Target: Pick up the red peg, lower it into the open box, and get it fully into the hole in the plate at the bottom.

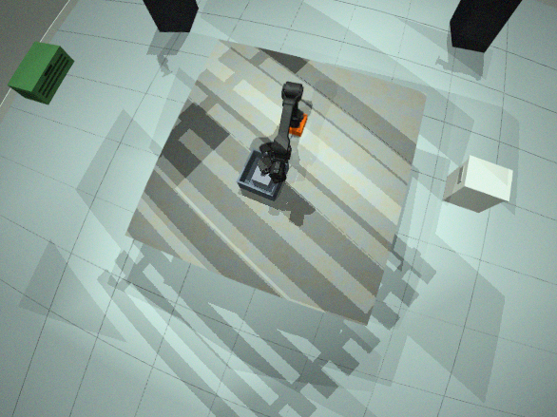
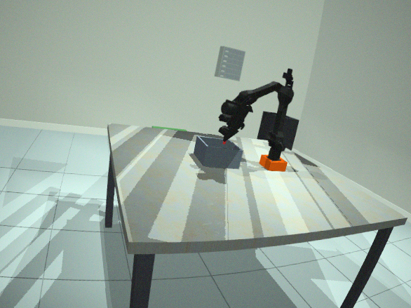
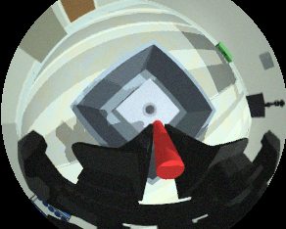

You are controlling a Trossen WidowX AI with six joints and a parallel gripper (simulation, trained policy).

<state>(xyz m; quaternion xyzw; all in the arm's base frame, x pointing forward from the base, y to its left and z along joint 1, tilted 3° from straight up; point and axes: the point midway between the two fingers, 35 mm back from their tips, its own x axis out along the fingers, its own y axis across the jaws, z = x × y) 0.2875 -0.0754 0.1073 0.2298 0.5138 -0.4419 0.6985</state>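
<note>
My gripper tip is 2 cm below the red peg and 1 cm to the right of it. From my gripper tip the other things lie so: plate 7 cm below, 2 cm to the right, 1 cm ahead; then grey box 9 cm below, 2 cm to the right, 1 cm ahead.
</note>
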